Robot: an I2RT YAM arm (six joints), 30 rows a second.
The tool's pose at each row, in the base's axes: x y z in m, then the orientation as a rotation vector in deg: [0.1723 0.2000 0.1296 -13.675 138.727 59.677]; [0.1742 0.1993 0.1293 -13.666 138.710 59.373]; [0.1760 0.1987 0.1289 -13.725 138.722 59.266]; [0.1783 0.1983 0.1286 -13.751 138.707 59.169]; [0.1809 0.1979 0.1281 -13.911 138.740 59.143]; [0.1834 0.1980 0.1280 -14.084 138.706 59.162]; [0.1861 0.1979 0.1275 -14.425 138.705 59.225]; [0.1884 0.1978 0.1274 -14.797 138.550 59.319]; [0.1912 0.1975 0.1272 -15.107 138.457 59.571]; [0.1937 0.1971 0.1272 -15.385 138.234 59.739]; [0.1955 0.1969 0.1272 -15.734 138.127 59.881]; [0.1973 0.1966 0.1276 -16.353 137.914 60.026]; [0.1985 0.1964 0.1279 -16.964 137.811 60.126]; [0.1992 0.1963 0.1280 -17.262 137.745 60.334]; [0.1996 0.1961 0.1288 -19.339 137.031 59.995]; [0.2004 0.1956 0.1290 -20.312 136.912 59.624]
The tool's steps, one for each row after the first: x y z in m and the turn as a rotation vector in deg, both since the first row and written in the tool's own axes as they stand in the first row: [-0.0015 -0.0013 0.0004 0.205 -0.088 -0.094]; [-0.0029 -0.0026 0.0008 0.269 -0.082 -0.159]; [-0.0047 -0.0039 0.0016 0.327 -0.108 -0.210]; [-0.0068 -0.0053 0.0025 0.322 -0.029 -0.305]; [-0.0089 -0.0062 0.0036 0.269 0.006 -0.419]; [-0.0109 -0.0075 0.0048 0.163 0.139 -0.612]; [-0.0129 -0.0084 0.0056 -0.004 0.157 -0.869]; [-0.0152 -0.0097 0.0066 -0.253 0.244 -1.017]; [-0.0174 -0.0109 0.0072 -0.466 0.189 -1.218]; [-0.0190 -0.0116 0.0077 -0.651 0.254 -1.428]; [-0.0207 -0.0122 0.0079 -0.911 0.327 -1.842]; [-0.0219 -0.0125 0.0080 -1.116 0.483 -2.224]; [-0.0226 -0.0128 0.0082 -1.327 0.583 -2.366]; [-0.0233 -0.0126 0.0077 -1.645 0.661 -4.005]; [-0.0241 -0.0130 0.0075 -1.603 0.842 -4.758]
